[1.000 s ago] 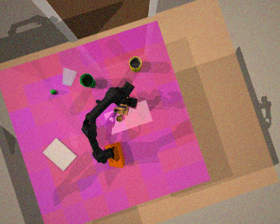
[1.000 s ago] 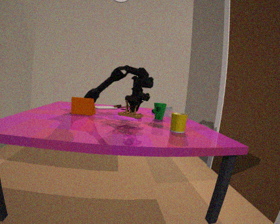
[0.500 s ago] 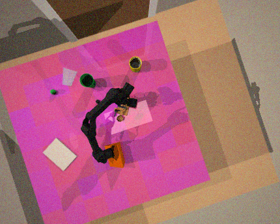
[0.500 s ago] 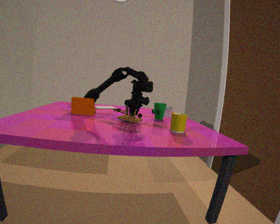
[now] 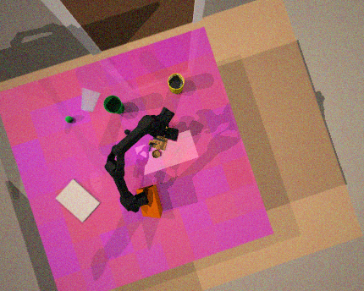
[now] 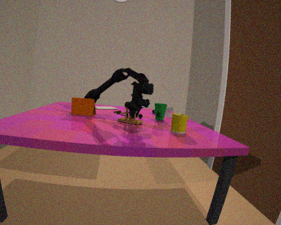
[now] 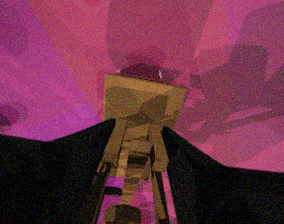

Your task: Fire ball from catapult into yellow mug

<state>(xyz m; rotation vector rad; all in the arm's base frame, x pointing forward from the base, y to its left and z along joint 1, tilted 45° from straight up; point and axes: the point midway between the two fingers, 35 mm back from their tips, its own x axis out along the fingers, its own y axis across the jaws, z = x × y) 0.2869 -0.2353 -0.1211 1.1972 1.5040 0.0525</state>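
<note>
Now: gripper tip 90 mm short of the dark ball, 180 mm to the right of it and 20 mm above it. From my gripper tip the other things lie so: yellow mug (210 mm ahead, 190 mm to the right); green mug (240 mm ahead, 170 mm to the left); wooden catapult (40 mm behind, 60 mm to the left, 20 mm above).
</note>
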